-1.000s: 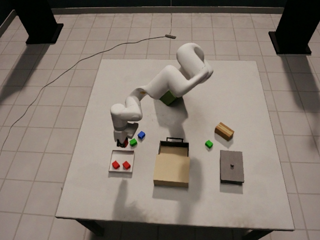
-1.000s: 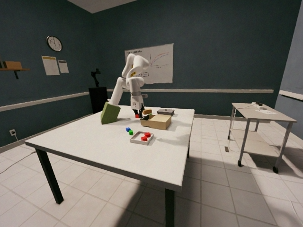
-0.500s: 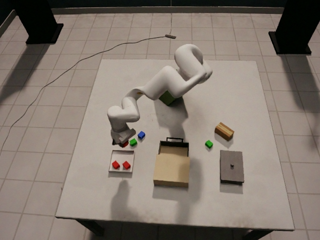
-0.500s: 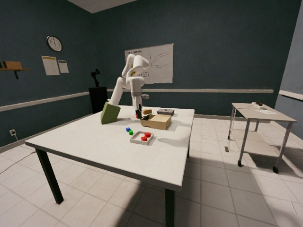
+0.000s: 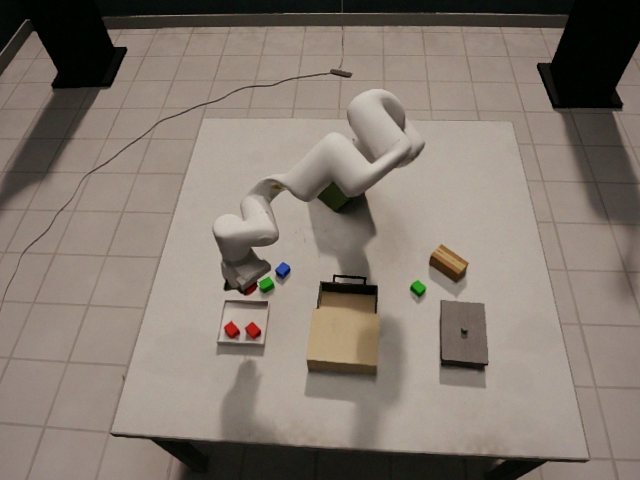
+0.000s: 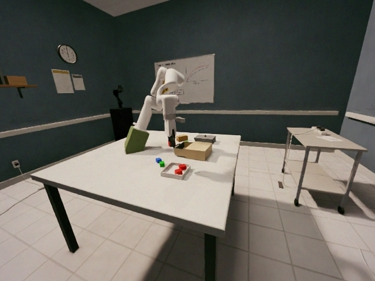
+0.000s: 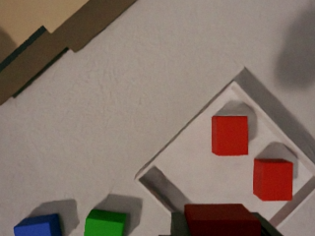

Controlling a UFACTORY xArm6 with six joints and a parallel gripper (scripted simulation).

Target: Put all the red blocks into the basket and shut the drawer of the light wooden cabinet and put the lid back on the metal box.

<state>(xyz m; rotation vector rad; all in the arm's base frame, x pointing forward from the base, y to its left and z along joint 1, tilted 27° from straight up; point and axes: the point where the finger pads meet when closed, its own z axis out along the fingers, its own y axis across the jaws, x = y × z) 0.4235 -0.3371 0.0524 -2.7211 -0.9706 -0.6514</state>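
Right now the white basket is 30 mm ahead of my hand, 40 mm to the right of it and 170 mm below it. Also, from my hand: blue block: 150 mm behind, 70 mm to the left, 170 mm below; then light wooden cabinet: 50 mm ahead, 280 mm to the left, 150 mm below; then drawer: 10 mm behind, 280 mm to the left, 150 mm below.
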